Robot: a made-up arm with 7 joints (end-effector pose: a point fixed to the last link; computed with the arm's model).
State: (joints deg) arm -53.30 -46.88 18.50 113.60 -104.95 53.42 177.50
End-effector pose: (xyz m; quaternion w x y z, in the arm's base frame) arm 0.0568 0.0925 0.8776 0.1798 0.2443 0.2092 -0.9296
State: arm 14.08 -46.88 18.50 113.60 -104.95 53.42 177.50
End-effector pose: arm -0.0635 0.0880 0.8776 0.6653 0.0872 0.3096 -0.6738
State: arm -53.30 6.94 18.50 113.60 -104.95 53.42 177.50
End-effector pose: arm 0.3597 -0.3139 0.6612 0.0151 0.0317 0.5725 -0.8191
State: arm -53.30 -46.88 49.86 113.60 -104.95 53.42 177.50
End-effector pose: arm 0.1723 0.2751 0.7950 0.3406 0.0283 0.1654 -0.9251
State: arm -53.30 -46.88 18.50 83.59 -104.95 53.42 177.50
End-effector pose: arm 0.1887 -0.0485 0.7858 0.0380 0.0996 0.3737 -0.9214
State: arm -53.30 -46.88 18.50 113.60 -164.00 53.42 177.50
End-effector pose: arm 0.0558 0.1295 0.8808 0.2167 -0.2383 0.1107 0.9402
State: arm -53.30 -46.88 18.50 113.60 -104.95 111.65 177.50
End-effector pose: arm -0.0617 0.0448 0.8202 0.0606 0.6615 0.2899 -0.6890
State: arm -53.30 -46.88 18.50 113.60 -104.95 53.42 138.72
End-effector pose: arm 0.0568 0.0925 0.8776 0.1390 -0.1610 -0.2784 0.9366
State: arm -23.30 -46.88 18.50 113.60 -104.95 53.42 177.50
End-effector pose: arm 0.0029 0.1085 0.8776 0.4143 0.1818 0.2653 -0.8514
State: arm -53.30 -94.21 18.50 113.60 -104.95 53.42 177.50
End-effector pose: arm -0.2025 0.4403 0.6522 0.2935 0.3889 -0.1507 -0.8602
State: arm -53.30 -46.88 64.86 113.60 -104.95 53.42 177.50
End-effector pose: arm 0.1906 0.3644 0.7303 0.4092 -0.0767 0.1398 -0.8984
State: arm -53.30 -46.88 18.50 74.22 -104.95 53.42 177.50
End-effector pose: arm 0.2172 -0.0875 0.7387 0.0073 -0.0526 -0.4203 0.9058
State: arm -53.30 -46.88 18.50 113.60 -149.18 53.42 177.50
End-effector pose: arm 0.0527 0.1203 0.8815 0.1185 -0.2460 0.0298 0.9615
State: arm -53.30 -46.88 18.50 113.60 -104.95 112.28 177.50
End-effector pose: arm -0.0627 0.0446 0.8190 0.0592 0.6653 0.2904 -0.6853
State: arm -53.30 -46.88 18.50 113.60 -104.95 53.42 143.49
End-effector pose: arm 0.0568 0.0925 0.8776 0.0999 -0.1724 -0.2715 0.9416
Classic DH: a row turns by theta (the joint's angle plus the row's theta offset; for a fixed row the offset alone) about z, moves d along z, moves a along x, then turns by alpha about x. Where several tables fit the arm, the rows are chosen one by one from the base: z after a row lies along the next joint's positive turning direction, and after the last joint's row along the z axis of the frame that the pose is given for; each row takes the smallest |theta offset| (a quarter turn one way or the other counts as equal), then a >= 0, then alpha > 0; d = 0 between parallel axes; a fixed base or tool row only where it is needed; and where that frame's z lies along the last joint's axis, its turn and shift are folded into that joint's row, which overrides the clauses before.
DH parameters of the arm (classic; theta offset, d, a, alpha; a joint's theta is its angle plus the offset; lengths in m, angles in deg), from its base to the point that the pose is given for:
joint 1: 0 0.27 0 -90
joint 2: 0 0 0 90
joint 3: 0 0.217 0.082 90
joint 4: 0 0 0.061 90
joint 5: 0 0.268 0 90
joint 6: 0 0 0.089 -90
joint 7: 0 0.113 0 0

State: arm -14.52 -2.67 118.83 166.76 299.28 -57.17 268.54
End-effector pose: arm -0.1464 -0.0128 0.7588 0.3112 -0.2651 -0.3619 0.8378
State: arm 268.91 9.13 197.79 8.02 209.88 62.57 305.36
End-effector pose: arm -0.0428 0.2696 0.1486 0.6112 -0.6948 0.3410 0.1654
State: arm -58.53 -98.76 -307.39 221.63 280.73 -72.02 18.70
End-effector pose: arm -0.1697 0.2377 0.0403 0.1023 -0.9456 0.2875 -0.1129
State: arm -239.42 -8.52 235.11 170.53 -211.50 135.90 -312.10
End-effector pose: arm -0.0137 0.0149 0.7709 0.4954 -0.5782 -0.6448 0.0668
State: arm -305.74 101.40 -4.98 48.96 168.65 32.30 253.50
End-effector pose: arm -0.0267 -0.1048 -0.1389 0.1491 0.9796 -0.0910 -0.0991
